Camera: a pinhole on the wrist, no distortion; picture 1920 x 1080 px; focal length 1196.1 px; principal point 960.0 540.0 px. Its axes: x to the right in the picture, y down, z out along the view. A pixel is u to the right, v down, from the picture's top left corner.
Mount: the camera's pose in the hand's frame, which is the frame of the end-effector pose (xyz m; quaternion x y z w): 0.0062 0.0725 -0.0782 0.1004 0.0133 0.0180 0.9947
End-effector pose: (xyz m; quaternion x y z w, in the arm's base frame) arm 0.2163 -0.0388 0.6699 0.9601 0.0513 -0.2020 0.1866
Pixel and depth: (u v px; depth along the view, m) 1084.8 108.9 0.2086
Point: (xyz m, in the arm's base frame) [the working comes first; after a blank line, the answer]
In the camera's frame: 0.0218 -0.0752 0.2086

0.2018 -0.0411 0.5470
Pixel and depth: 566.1 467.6 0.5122
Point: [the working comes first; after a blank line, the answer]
In the camera's frame: -0.1687 -0.0310 0.5122

-0.0837 -0.1404 0.3494
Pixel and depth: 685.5 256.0 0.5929
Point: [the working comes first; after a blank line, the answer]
In the camera's frame: -0.1361 -0.1408 0.5929

-0.0905 -0.0477 0.2446
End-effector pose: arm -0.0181 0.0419 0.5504 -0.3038 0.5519 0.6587 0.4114
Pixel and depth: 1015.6 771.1 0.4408
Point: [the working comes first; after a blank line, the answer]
In the camera's frame: 0.0205 0.0852 0.4408

-0.0763 0.4076 0.6279
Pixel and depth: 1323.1 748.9 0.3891
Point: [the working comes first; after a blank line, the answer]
In the camera's frame: 0.1181 0.0680 0.3891

-0.1229 0.3727 0.5325
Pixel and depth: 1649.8 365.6 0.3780
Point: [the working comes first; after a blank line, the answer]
In the camera's frame: 0.2180 -0.0551 0.3780

-0.0739 0.3631 0.3816
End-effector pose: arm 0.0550 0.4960 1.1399 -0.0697 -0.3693 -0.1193 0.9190
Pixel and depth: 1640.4 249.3 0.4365
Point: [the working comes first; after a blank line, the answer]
In the camera's frame: 0.2483 -0.1061 0.4365

0.0014 0.4156 1.5640
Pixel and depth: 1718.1 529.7 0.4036
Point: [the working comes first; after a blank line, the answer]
In the camera's frame: 0.2558 -0.0035 0.4036

0.0404 0.5158 1.5533
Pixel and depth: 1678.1 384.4 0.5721
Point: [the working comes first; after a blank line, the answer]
In the camera's frame: 0.3435 -0.0744 0.5721

-0.0187 0.4361 1.7302
